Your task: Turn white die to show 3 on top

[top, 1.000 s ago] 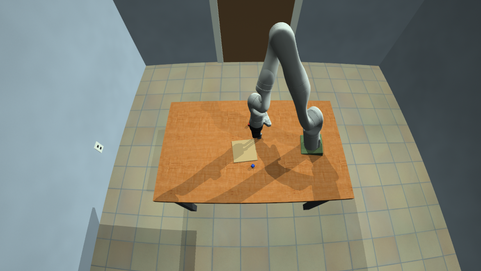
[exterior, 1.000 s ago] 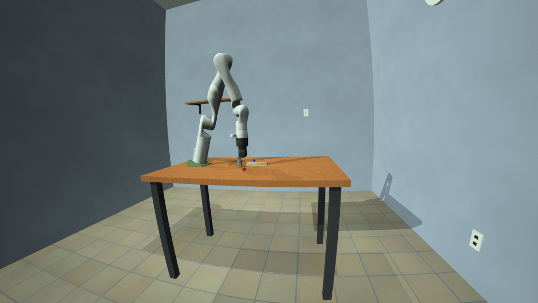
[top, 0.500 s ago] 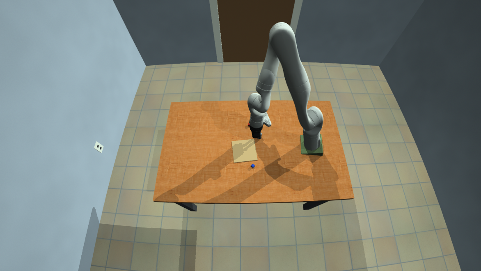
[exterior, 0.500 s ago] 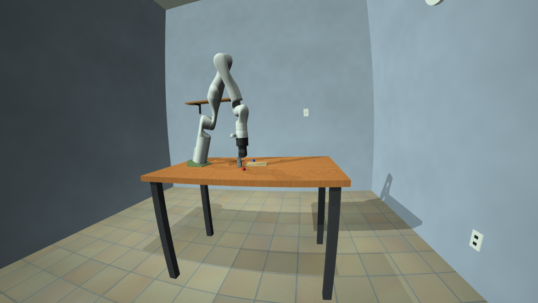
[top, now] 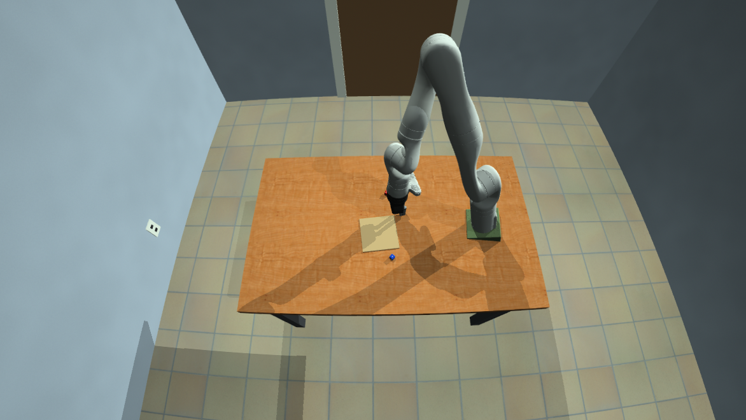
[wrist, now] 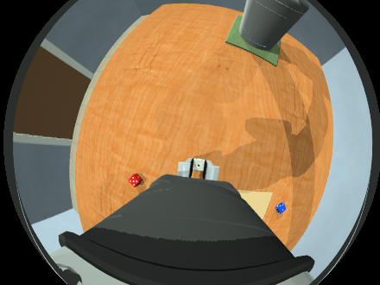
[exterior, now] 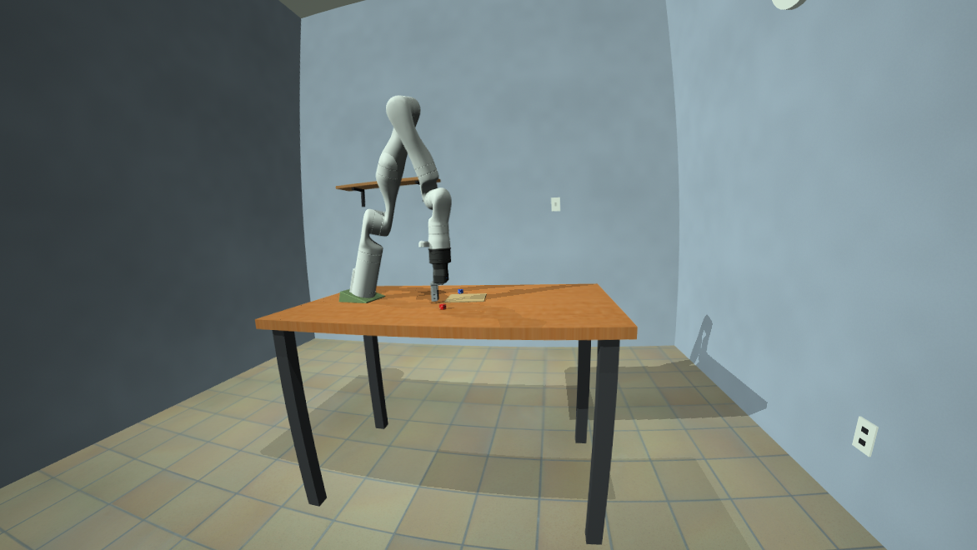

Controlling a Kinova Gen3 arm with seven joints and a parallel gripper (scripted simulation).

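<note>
Right now the tan mat is 9 cm to the left of my hand, 9 cm ahead of it and 3 cm below it. Round my hand: blue die 19 cm to the left, 4 cm ahead, 2 cm below; red die 9 cm to the right, 6 cm ahead, 2 cm below; white die 1 cm below.
</note>
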